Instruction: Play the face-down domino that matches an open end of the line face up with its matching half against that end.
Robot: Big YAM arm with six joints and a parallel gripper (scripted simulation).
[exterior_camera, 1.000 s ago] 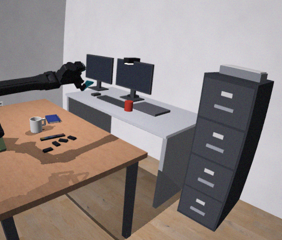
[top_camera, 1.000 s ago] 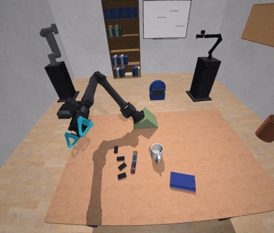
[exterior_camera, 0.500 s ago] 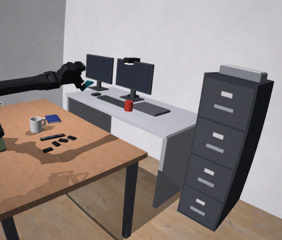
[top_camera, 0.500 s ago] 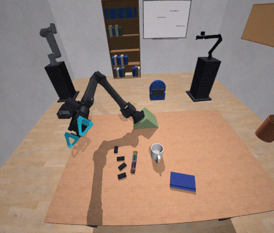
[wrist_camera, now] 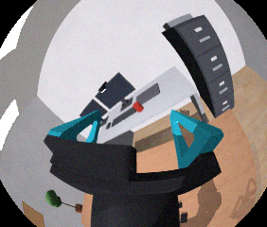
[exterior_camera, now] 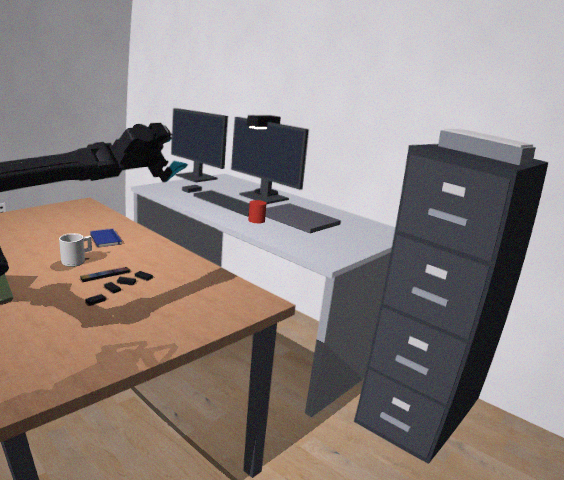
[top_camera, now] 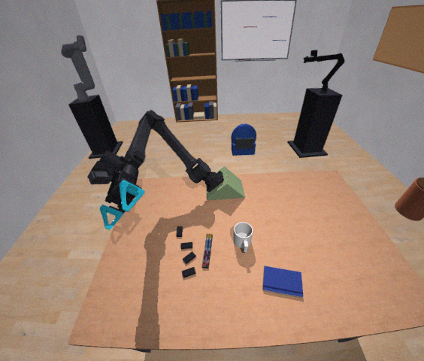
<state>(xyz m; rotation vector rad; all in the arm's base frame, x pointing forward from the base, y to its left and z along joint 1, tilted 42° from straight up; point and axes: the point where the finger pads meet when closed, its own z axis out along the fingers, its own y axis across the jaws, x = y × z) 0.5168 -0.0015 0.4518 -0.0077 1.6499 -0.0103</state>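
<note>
Now: hand 42 cm above the domino, 14 cm to the right of it and 2 cm past it. The rest, counted from my hand: blue book 51 cm to the left, 42 cm below, 7 cm ahead.
</note>
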